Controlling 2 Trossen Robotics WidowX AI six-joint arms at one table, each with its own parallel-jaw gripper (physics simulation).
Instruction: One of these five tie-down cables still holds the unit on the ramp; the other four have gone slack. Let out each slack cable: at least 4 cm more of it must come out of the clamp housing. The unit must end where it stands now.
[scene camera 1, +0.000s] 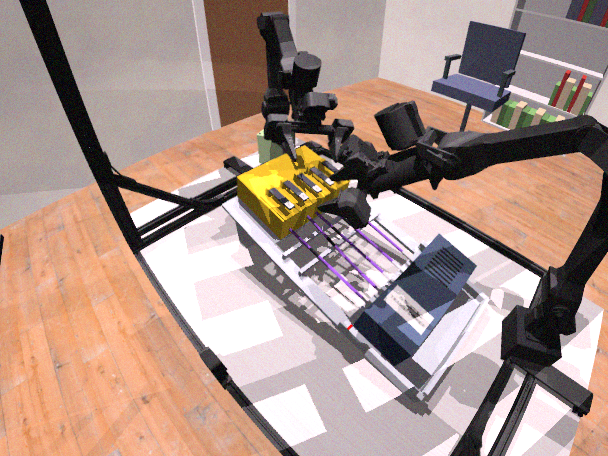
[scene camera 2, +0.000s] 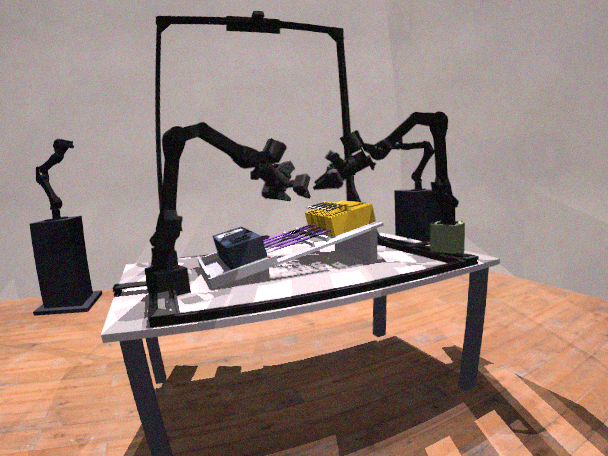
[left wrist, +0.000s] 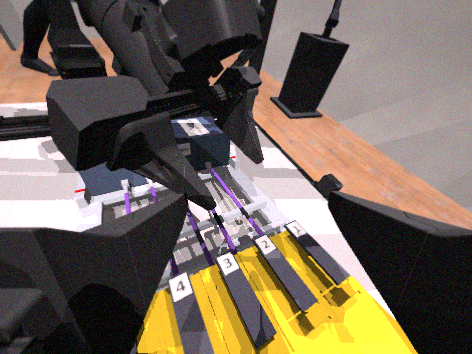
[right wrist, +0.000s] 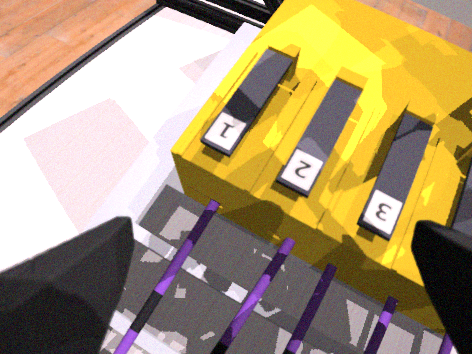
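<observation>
The yellow clamp housing (scene camera 1: 266, 199) (scene camera 2: 343, 217) (left wrist: 305, 316) (right wrist: 287, 46) sits at the top of the ramp (scene camera 1: 322, 296) (scene camera 2: 352, 237), with numbered grey levers on top, among them lever 1 (left wrist: 317, 251) (right wrist: 245, 102), lever 2 (left wrist: 284, 270) (right wrist: 319, 137) and lever 3 (left wrist: 245, 298) (right wrist: 385, 189). Several purple cables (scene camera 1: 329, 267) (scene camera 2: 289, 237) (left wrist: 234, 200) (right wrist: 178, 256) run down to the blue unit (scene camera 1: 411, 299) (scene camera 2: 239, 246) (left wrist: 199, 137). My left gripper (scene camera 1: 311, 147) (scene camera 2: 328, 180) (left wrist: 257, 198) is open above the levers. My right gripper (scene camera 1: 347, 192) (scene camera 2: 289, 190) (left wrist: 240, 181) is open above the cables beside the housing's front.
A green block (scene camera 1: 268, 146) (scene camera 2: 447, 237) stands behind the housing. A black rail (scene camera 1: 180, 199) (scene camera 2: 329, 294) frames the table. A black box (scene camera 2: 413, 213) stands at the back. An office chair (scene camera 1: 479, 68) is far off.
</observation>
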